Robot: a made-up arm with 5 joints.
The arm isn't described. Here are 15 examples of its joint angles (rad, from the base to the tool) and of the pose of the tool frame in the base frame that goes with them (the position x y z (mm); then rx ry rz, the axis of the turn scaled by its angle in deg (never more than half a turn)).
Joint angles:
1: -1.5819 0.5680 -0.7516 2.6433 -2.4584
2: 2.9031 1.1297 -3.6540 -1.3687 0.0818
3: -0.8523 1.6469 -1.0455 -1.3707 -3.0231
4: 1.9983 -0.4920 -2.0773 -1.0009 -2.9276
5: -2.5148 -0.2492 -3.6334 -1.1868 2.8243
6: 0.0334 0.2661 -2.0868 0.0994 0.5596
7: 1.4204 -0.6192 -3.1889 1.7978 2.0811
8: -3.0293 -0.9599 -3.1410 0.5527 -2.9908
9: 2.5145 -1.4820 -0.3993 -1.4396 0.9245
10: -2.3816 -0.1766 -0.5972 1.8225 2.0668
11: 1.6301 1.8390 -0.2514 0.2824 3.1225
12: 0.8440 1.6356 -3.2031 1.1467 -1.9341
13: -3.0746 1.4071 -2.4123 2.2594 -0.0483
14: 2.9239 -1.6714 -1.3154 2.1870 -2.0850
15: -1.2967 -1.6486 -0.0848 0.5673 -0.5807
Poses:
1: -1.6 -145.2 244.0 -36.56 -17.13 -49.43
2: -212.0 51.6 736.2 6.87 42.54 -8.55
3: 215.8 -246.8 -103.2 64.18 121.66 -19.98
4: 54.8 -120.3 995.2 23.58 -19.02 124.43
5: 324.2 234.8 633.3 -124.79 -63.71 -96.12
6: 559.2 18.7 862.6 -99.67 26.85 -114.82
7: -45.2 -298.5 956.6 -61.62 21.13 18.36
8: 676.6 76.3 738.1 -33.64 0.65 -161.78
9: 89.8 -65.1 693.5 7.22 7.36 16.99
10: -161.8 -153.8 233.9 90.26 117.90 84.81
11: 15.6 -263.0 56.3 58.95 -54.50 78.45
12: 515.0 579.2 235.2 29.79 162.13 30.10
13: -500.3 -33.6 37.9 -6.23 107.96 0.73
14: 112.6 -24.9 666.5 121.29 -89.77 -58.25
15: 60.8 -216.3 525.5 111.05 -41.55 46.20
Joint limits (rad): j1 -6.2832..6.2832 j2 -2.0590..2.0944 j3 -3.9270..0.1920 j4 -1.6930..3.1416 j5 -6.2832..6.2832
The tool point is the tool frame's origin. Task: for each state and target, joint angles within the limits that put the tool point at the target. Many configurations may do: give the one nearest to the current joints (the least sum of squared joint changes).
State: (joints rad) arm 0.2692 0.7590 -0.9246 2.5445 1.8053
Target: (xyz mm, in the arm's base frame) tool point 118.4 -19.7 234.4
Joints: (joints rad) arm -0.1649 0.6940 -0.6910 2.6592 1.8053
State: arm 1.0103 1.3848 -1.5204 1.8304 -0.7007
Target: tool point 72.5 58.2 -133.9
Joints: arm 0.6764 1.6099 -1.3976 1.7987 -0.7007
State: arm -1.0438 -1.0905 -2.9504 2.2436 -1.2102
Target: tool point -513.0 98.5 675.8
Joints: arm -0.1897 -1.2758 -3.0560 2.2235 -1.2102
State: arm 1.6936 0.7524 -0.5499 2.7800 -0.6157
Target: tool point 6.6 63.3 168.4
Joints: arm 1.4669 0.9831 -0.6807 2.4193 -0.6157
